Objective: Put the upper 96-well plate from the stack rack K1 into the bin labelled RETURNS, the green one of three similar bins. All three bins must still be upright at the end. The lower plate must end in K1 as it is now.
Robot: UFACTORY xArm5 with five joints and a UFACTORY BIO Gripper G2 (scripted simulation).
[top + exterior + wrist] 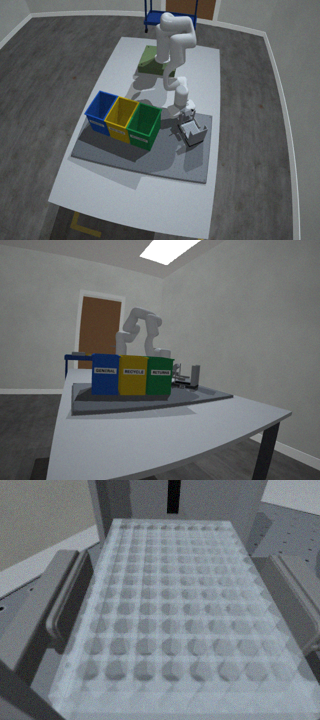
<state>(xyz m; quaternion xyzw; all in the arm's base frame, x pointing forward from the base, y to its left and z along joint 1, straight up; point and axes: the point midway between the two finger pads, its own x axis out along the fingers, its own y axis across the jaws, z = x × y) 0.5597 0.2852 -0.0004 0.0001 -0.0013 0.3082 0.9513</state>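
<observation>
My hand is 2 cm short of the black plate, 2 cm above it and 1 cm to the right of it. Also, from my hand: blue general bin 51 cm to the right, 5 cm ahead, 4 cm above; then green returns bin 25 cm to the right, 8 cm ahead, 4 cm above; then yellow recycle bin 38 cm to the right, 6 cm ahead, 4 cm above.
</observation>
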